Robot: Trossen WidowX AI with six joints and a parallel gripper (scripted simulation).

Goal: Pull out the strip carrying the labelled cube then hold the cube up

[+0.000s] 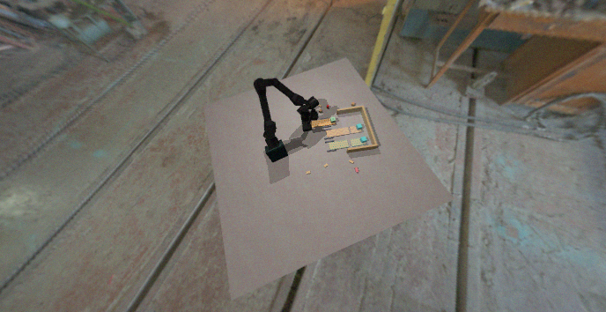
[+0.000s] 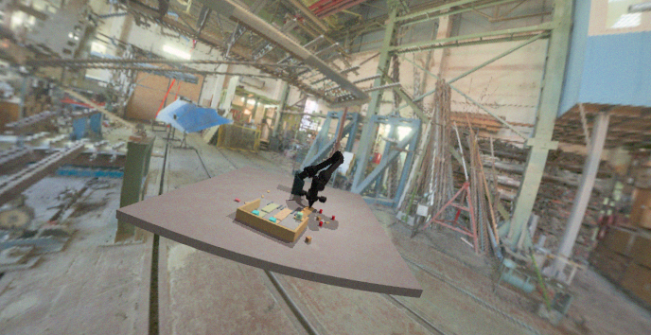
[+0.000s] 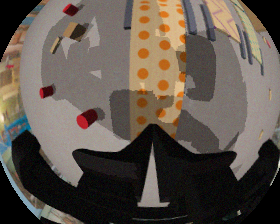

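Right now my gripper tip is 9 cm short of the strip and 2 cm to the left of it. The rest, counted from my gripper tip: cube 19 cm ahead, 4 cm to the right, 2 cm above.
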